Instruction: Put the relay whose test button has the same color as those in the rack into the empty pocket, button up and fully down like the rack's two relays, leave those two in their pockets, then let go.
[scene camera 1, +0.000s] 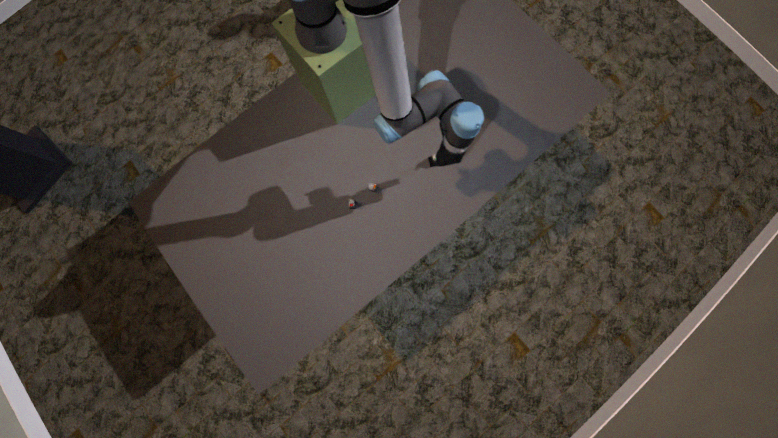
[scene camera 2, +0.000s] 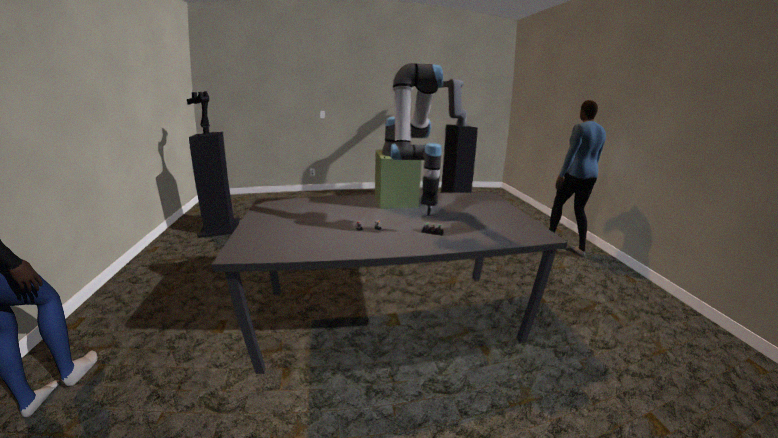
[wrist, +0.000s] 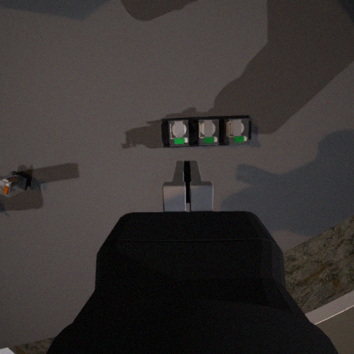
In view: my gripper (wrist: 186, 173) and a black rack (wrist: 192, 121).
